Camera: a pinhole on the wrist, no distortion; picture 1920 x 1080 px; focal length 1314.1 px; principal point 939.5 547.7 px. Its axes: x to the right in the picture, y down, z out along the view. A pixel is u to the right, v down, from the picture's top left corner.
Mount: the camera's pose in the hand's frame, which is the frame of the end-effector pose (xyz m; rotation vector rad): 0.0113 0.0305 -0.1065 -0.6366 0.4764 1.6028
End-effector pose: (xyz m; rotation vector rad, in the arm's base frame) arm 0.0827 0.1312 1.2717 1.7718 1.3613 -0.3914
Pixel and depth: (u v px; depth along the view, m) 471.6 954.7 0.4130
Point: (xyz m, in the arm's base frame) 0.2453 -0.2055 1.2757
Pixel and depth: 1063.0 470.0 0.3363
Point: 0.3535 0.0088 1.3206
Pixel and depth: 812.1 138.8 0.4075
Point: 0.4201 -0.0086 1.1909
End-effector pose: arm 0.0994 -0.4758 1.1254 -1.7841 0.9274 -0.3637
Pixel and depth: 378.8 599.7 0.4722
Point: 0.2304 -0.2109 0.8214
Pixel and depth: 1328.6 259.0 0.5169
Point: 0.0475 -0.4597 0.5982
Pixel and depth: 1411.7 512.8 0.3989
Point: -0.0250 -0.4403 0.7360
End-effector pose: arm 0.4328 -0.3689 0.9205 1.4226 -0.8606 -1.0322
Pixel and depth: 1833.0 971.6 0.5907
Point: 0.3020 -0.2119 1.6366
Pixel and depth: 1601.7 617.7 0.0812
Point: 0.5031 -0.3505 1.0327
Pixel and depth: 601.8 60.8 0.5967
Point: 0.0768 -0.7188 1.2247
